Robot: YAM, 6 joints.
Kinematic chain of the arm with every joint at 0, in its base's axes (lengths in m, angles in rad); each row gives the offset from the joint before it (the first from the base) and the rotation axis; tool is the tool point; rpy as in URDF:
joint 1: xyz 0 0 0.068 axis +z
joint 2: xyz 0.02 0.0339 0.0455 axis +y
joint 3: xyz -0.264 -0.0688 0 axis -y
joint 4: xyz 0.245 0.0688 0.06 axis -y
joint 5: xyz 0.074 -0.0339 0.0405 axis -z
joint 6: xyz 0.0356 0 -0.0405 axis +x
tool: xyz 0 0 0 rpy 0 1.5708 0
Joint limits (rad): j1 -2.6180..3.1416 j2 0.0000..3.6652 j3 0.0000..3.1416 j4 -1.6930..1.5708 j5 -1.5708..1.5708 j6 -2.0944..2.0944
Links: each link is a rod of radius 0.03 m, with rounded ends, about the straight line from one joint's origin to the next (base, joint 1, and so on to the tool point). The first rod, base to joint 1, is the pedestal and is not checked.
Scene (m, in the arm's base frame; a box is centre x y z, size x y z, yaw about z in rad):
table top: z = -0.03
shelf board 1: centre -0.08 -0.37 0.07 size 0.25 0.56 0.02 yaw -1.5
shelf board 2: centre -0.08 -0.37 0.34 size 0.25 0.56 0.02 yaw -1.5
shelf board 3: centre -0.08 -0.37 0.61 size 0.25 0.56 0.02 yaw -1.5
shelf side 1: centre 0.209 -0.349 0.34 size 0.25 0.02 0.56 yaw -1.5
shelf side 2: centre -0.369 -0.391 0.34 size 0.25 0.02 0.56 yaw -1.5
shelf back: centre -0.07 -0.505 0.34 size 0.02 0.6 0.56 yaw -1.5
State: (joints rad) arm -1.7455 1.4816 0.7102 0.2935 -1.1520 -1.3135
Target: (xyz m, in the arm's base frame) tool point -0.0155 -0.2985 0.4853
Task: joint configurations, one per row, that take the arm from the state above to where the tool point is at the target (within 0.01 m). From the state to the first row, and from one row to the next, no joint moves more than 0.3 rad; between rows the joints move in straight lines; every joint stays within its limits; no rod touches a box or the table.
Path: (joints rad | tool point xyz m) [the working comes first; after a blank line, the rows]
Joints at the target: -1.7268 1.3953 1.4335 0.4461 -1.0613 -1.3135
Straight joint move there: touches shelf board 2.

1: -1.8423 1.2381 0.5835 0.2379 -1.2400 -1.3135 | -0.0327 -0.2430 0.2268
2: -1.9391 0.9946 0.4567 0.1823 -1.3280 -1.3135 | -0.0379 -0.1941 0.2321
3: -2.0358 0.7511 0.3300 0.1267 -1.4160 -1.3135 | -0.0364 -0.1509 0.2252
4: -2.1326 0.5076 0.2033 0.0711 -1.5040 -1.3135 | -0.0314 -0.1165 0.2080
5: -2.0886 0.6012 0.4318 0.1520 -1.4108 -1.3135 | -0.0356 -0.1334 0.2793
6: -2.0447 0.6948 0.6603 0.2329 -1.3175 -1.3135 | -0.0357 -0.1451 0.3504
7: -2.0007 0.7884 0.8888 0.3138 -1.2243 -1.3135 | -0.0323 -0.1507 0.4196
8: -1.9567 0.8820 1.1173 0.3947 -1.1310 -1.3135 | -0.0261 -0.1497 0.4853
9: -1.8418 1.1386 1.2754 0.4204 -1.0962 -1.3135 | -0.0285 -0.2210 0.4938
10: -1.7268 1.3953 1.4335 0.4461 -1.0613 -1.3135 | -0.0155 -0.2985 0.4853

